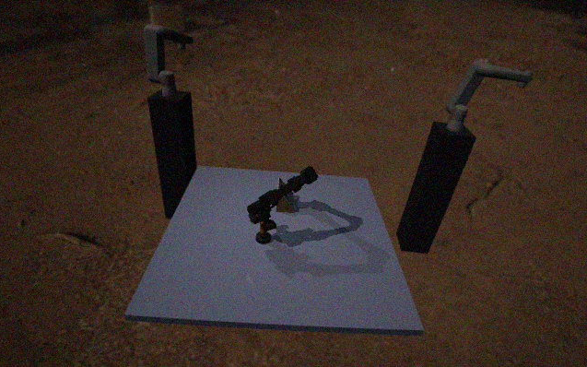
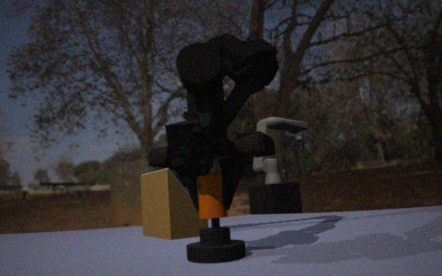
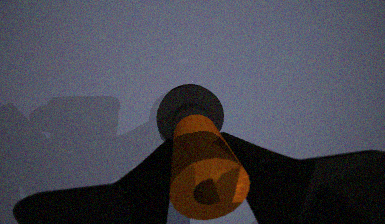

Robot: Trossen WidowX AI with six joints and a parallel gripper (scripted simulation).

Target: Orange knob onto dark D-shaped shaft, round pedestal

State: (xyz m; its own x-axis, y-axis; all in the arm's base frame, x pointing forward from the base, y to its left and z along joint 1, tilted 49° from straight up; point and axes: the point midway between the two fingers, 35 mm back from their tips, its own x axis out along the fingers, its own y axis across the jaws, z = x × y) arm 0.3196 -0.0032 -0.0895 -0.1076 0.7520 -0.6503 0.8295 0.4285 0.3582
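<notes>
The pedestal lies 4 cm below my gripper tip. The rest, counted from my gripper tip: orange knob 2 cm above.
</notes>
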